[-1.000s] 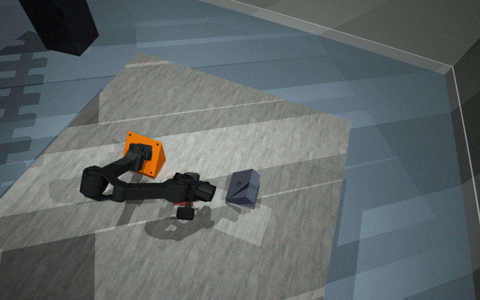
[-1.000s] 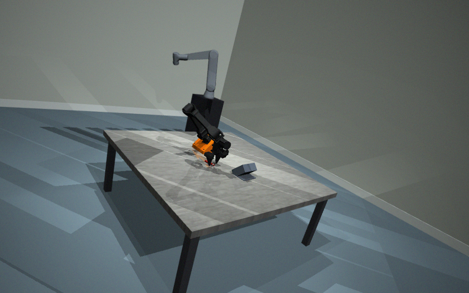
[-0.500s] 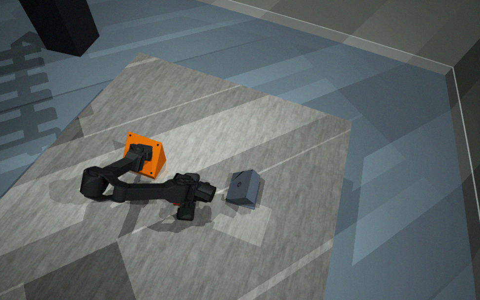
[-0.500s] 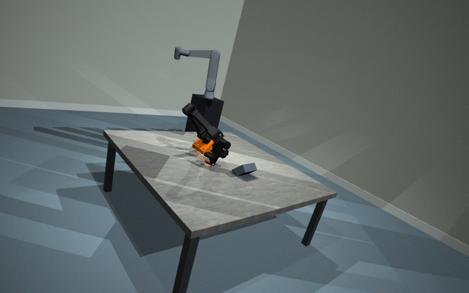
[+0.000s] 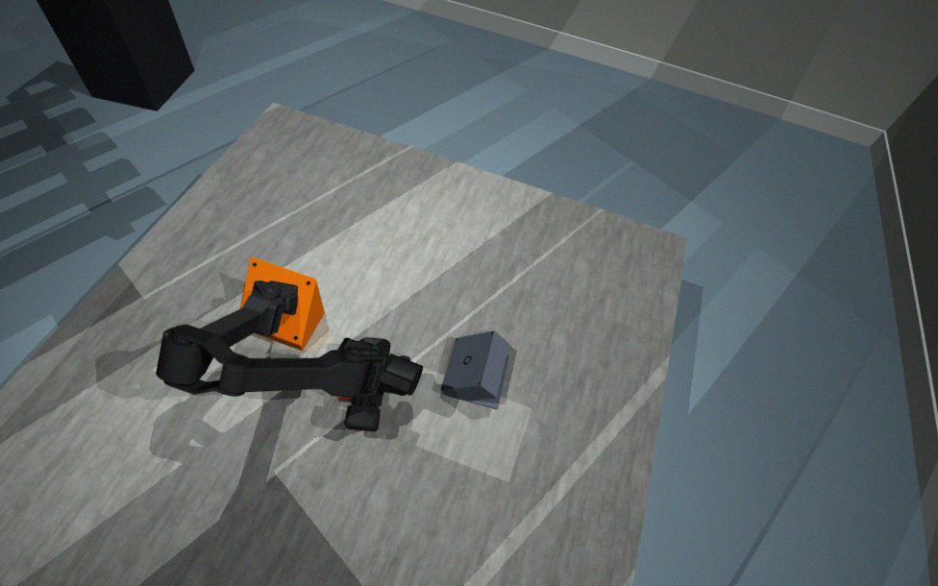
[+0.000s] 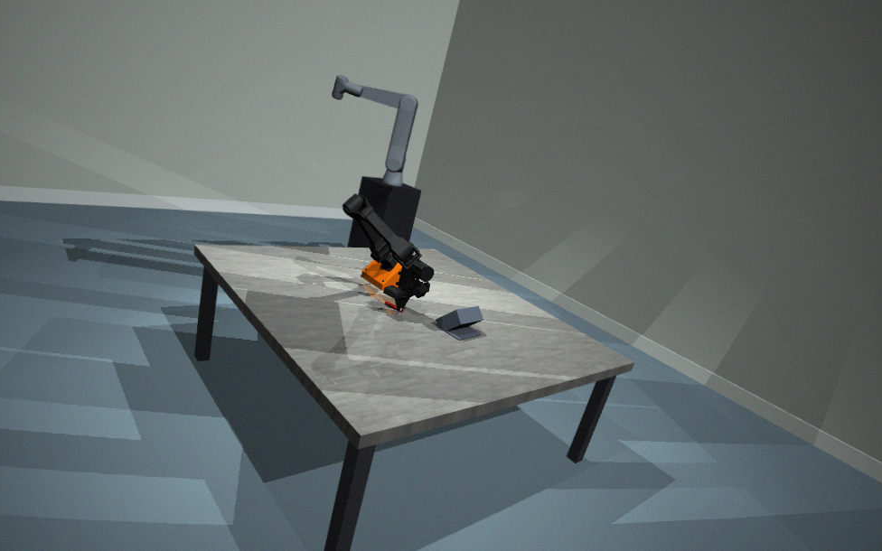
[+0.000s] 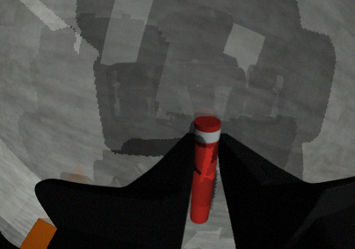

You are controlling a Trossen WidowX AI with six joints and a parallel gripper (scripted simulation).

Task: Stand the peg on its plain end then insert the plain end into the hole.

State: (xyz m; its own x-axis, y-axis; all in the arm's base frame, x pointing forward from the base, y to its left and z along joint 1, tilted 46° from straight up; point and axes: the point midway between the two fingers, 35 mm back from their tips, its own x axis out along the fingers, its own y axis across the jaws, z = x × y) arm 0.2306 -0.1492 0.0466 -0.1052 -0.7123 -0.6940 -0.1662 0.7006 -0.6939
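The red peg is 1 cm behind my gripper tip. The rest, counted from my gripper tip: grey sloped panel 20 cm ahead, 11 cm to the left, 4 cm above.
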